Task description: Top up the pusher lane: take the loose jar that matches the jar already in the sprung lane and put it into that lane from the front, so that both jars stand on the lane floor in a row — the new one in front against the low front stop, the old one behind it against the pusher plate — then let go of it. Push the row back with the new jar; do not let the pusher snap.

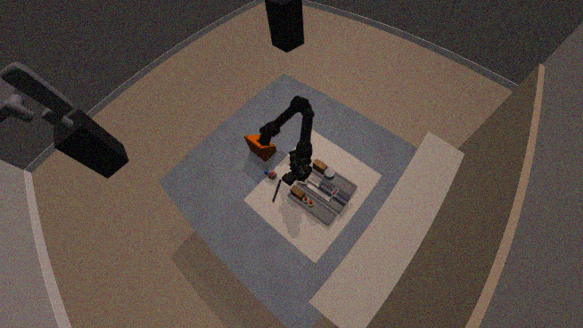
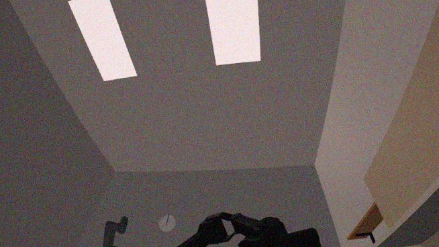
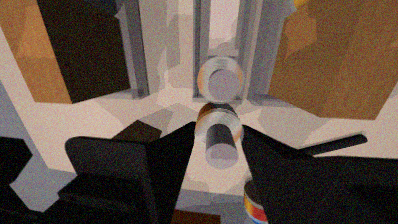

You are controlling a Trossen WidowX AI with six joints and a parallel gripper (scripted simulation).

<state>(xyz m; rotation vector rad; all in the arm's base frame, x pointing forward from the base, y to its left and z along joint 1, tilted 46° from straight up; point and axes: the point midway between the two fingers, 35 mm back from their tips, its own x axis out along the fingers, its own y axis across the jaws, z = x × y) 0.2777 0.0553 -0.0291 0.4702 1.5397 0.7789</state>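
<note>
Now: the white mat 10 cm ahead of my gripper tip, 5 cm below it and 3 cm to the left of it. Also, from my gripper tip: black stick (14 cm to the right, 4 cm below, 3 cm behind); then grey disc (15 cm to the left, 11 cm ahead, 2 cm below); then grey lane rack (18 cm ahead, 5 cm to the left, 3 cm below).
</note>
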